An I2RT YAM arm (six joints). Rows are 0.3 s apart.
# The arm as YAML. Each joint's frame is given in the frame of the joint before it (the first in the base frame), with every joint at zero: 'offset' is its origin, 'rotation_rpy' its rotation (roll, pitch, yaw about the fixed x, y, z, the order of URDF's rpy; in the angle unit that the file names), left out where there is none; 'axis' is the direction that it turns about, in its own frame. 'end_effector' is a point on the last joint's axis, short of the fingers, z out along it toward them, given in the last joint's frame.
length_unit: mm
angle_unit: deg
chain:
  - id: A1
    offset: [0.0, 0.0, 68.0]
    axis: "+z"
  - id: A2
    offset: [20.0, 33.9, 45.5]
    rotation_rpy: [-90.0, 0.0, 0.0]
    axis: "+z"
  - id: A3
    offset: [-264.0, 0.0, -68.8]
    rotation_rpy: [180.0, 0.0, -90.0]
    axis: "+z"
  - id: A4
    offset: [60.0, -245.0, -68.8]
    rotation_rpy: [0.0, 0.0, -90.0]
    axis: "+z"
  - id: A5
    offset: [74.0, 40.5, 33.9]
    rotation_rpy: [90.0, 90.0, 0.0]
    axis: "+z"
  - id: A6
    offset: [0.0, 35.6, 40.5]
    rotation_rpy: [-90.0, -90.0, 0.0]
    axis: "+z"
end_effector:
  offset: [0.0, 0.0, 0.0]
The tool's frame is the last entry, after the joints.
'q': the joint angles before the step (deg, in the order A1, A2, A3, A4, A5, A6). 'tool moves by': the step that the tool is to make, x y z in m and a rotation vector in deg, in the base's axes. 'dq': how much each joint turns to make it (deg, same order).
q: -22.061 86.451 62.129 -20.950 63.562 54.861
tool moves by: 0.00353 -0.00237 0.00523 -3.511 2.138 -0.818
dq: 0.001 0.210 -0.091 4.867 3.369 -5.755
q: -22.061 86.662 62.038 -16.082 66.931 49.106
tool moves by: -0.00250 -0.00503 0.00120 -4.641 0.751 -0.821
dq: -0.899 -1.141 -4.016 13.421 2.599 -10.182
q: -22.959 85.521 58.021 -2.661 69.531 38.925
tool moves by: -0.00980 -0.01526 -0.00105 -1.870 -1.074 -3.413
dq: -3.197 -0.354 -2.027 6.182 0.778 -2.934
